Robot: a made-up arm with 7 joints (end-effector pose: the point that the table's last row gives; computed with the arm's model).
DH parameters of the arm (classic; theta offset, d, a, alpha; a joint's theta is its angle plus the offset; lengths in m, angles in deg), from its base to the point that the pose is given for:
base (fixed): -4.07 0 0 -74.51
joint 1: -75.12 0.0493 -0.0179 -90
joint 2: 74 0 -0.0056 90
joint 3: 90 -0.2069 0.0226 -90
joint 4: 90 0.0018 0.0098 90
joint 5: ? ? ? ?
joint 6: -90 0 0.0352 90
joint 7: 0 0 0 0
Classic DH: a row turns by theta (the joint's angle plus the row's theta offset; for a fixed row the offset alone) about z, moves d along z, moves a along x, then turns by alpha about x.
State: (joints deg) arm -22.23 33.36 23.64 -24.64 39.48 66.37 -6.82
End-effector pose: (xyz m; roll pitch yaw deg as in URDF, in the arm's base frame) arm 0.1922 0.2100 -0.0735 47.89 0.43 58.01
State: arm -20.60 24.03 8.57 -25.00 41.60 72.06 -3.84
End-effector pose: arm 0.2028 0.1536 -0.1218 52.48 11.11 52.04
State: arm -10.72 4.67 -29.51 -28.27 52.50 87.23 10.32
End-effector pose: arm 0.1488 0.0056 -0.1824 63.63 22.11 43.57
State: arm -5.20 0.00 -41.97 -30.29 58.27 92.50 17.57
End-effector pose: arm 0.1128 -0.0305 -0.1826 66.68 20.34 43.35
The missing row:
joint 5: 0 0.1464 0 -90
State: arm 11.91 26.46 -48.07 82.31 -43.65 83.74 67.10
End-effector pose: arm -0.1657 0.1965 -0.2911 -170.92 -23.22 102.94
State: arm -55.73 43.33 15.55 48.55 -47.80 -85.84 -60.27
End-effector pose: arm 0.2802 0.2551 -0.0485 94.41 -54.71 -69.90
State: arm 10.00 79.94 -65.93 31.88 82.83 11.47 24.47
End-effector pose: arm -0.0264 0.3360 -0.2111 178.40 76.74 6.95
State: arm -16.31 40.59 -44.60 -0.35 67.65 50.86 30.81
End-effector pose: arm 0.1695 0.1012 -0.2437 116.79 -18.74 -4.02
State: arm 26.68 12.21 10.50 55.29 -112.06 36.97 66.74
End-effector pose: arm -0.1443 0.1407 -0.3344 109.55 25.81 -143.41
